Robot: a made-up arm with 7 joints. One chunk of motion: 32 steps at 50 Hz.
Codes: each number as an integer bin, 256 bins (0 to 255) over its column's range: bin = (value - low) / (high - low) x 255, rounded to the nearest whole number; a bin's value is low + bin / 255 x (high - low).
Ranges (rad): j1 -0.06..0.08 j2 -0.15..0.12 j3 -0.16..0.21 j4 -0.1..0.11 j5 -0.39..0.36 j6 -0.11..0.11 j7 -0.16..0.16
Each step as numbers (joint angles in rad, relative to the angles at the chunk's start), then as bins.
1 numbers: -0.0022 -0.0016 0.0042 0.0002 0.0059 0.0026 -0.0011
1 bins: 105 140 113 122 135 131 127
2 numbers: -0.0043 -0.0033 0.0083 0.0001 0.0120 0.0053 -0.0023
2 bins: 101 139 116 122 137 134 126
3 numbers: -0.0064 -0.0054 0.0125 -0.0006 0.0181 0.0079 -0.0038
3 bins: 98 137 119 121 139 137 124
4 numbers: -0.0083 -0.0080 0.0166 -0.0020 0.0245 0.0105 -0.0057
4 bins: 94 134 122 119 141 140 123
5 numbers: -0.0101 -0.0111 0.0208 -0.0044 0.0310 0.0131 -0.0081
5 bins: 91 131 125 116 143 143 121
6 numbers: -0.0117 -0.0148 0.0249 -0.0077 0.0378 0.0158 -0.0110
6 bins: 88 128 127 112 145 146 119
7 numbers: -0.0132 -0.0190 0.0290 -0.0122 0.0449 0.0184 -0.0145
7 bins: 85 124 130 107 148 149 116
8 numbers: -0.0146 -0.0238 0.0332 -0.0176 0.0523 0.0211 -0.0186
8 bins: 83 119 133 100 150 152 113
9 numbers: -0.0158 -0.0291 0.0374 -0.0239 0.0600 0.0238 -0.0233
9 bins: 81 114 136 92 153 155 109
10 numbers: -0.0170 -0.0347 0.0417 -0.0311 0.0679 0.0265 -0.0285
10 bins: 78 109 139 84 156 158 105
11 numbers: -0.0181 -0.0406 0.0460 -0.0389 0.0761 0.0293 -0.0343
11 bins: 76 103 142 74 158 161 100
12 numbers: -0.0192 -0.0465 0.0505 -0.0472 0.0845 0.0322 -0.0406
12 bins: 74 98 145 64 161 165 95
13 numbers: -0.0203 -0.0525 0.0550 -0.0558 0.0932 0.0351 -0.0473
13 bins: 72 92 148 54 164 168 90
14 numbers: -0.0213 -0.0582 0.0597 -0.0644 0.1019 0.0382 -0.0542
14 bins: 70 87 151 43 167 172 84
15 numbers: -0.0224 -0.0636 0.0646 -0.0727 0.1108 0.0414 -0.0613
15 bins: 68 82 155 33 170 175 79
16 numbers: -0.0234 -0.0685 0.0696 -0.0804 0.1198 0.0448 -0.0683
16 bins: 67 77 158 24 173 179 73
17 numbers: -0.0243 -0.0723 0.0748 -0.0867 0.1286 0.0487 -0.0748
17 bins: 65 73 162 16 176 184 68
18 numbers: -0.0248 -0.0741 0.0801 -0.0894 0.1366 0.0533 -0.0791
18 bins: 64 72 165 13 179 189 64
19 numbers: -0.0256 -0.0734 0.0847 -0.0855 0.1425 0.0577 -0.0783
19 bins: 63 72 169 18 181 194 65
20 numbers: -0.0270 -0.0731 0.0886 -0.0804 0.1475 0.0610 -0.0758
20 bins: 60 73 171 24 183 198 67
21 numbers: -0.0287 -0.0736 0.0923 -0.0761 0.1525 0.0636 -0.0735
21 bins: 57 72 174 29 184 201 69
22 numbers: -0.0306 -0.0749 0.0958 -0.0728 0.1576 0.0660 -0.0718
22 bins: 54 71 176 33 186 204 70
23 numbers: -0.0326 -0.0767 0.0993 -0.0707 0.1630 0.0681 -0.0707
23 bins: 50 69 179 36 188 206 71
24 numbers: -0.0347 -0.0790 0.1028 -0.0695 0.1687 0.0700 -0.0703
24 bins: 46 67 181 37 190 209 71
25 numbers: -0.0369 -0.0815 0.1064 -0.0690 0.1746 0.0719 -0.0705
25 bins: 42 65 184 38 192 211 71
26 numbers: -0.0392 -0.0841 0.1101 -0.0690 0.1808 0.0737 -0.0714
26 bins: 38 62 186 38 194 213 71
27 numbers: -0.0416 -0.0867 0.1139 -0.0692 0.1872 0.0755 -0.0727
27 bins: 34 60 189 37 196 215 70
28 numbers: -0.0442 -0.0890 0.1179 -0.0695 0.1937 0.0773 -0.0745
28 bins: 29 58 192 37 198 217 68
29 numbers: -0.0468 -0.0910 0.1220 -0.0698 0.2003 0.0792 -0.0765
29 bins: 24 56 194 37 201 219 67
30 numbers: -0.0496 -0.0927 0.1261 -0.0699 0.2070 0.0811 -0.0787
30 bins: 19 54 197 37 203 222 65
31 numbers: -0.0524 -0.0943 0.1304 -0.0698 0.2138 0.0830 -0.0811
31 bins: 14 53 200 37 205 224 63
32 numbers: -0.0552 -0.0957 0.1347 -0.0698 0.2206 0.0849 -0.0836
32 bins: 9 51 203 37 208 226 61
